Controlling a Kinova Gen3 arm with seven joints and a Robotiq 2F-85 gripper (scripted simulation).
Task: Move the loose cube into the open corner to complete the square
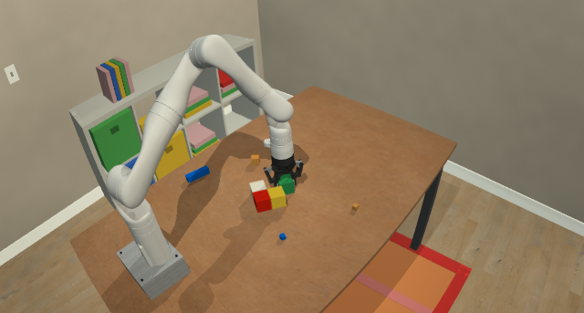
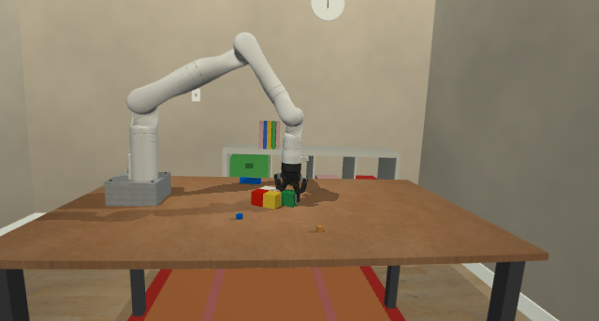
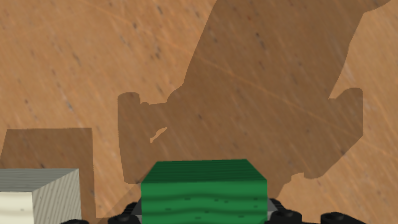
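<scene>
The green cube is right at my hand. From my hand the other things lie so: red cube (11 cm behind, 1 cm to the right); white cube (9 cm behind, 4 cm to the left); yellow cube (7 cm behind, 3 cm to the right).
</scene>
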